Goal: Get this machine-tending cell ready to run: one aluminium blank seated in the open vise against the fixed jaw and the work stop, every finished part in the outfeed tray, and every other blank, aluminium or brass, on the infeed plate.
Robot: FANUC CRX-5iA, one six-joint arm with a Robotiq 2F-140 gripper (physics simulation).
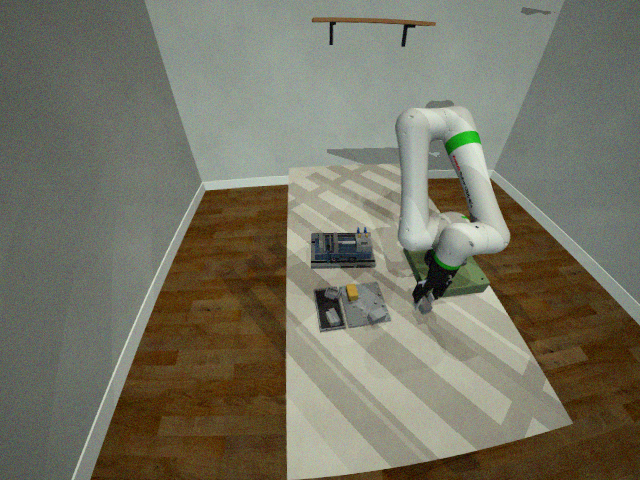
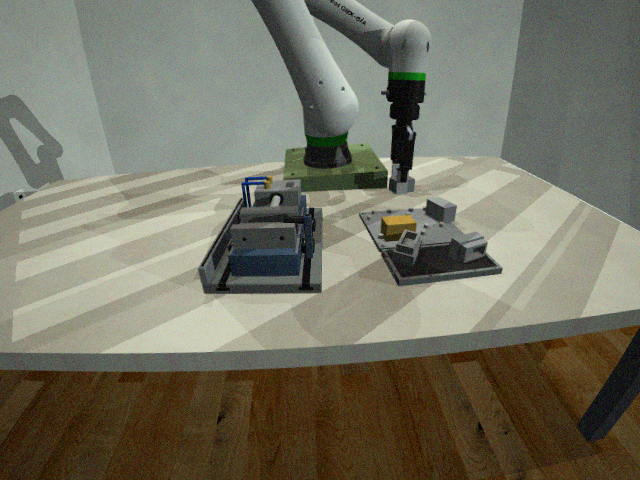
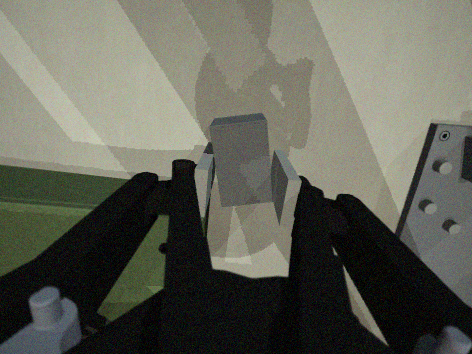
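Where they show: gripper, fingertip midpoint: [image 1: 420,305] [image 2: 398,190] [image 3: 243,163]; arm's base at its link origin: [image 2: 327,160].
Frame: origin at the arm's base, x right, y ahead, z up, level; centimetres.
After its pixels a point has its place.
My gripper [image 1: 423,299] {x -16.6, y 17.0, z -5.4 cm} [image 2: 401,177] [image 3: 243,163] {x -16.6, y 17.0, z -5.4 cm} is shut on a grey aluminium blank [image 1: 425,304] {x -18.4, y 16.9, z -1.8 cm} [image 2: 401,185] [image 3: 242,160] {x -18.0, y 16.8, z -1.8 cm}, low at the table beside the green base. Another grey blank [image 1: 376,314] {x -18.5, y 38.1, z -0.8 cm} [image 2: 440,210] {x -17.0, y 39.9, z -1.8 cm} and a brass blank [image 1: 352,292] {x -6.8, y 44.2, z -1.0 cm} [image 2: 398,227] {x -4.8, y 45.9, z -1.7 cm} are on the infeed plate [image 1: 369,294] {x -7.0, y 36.5, z -4.6 cm} [image 3: 419,235] {x -10.2, y 33.2, z -4.6 cm}. Two grey finished parts with pockets, one [image 1: 331,292] {x -4.1, y 52.2, z -2.6 cm} [image 2: 408,246] {x -3.3, y 54.1, z -1.2 cm} tipped and another [image 1: 332,316] {x -15.6, y 54.5, z -1.2 cm} [image 2: 468,246] {x -13.8, y 56.1, z -1.4 cm}, are in the dark outfeed tray [image 1: 330,329] {x -19.1, y 56.0, z -4.4 cm} [image 2: 449,279] {x -8.8, y 59.5, z -5.2 cm}. The vise [image 1: 323,253] {x 15.2, y 51.7, z 0.6 cm} [image 2: 266,262] {x 20.4, y 54.7, z -0.8 cm} has a pale rod between its jaws; its seat is partly hidden.
The green robot base [image 1: 473,286] {x -16.6, y -6.7, z 0.3 cm} [image 2: 372,178] {x -10.0, y 13.7, z -2.3 cm} [image 3: 40,225] {x -13.9, y 3.1, z 0.4 cm} is close to the gripper. The tray and plate lie side by side. Blue bent lines [image 2: 245,191] stand up at the vise's far end. A shelf [image 1: 372,21] hangs on the back wall.
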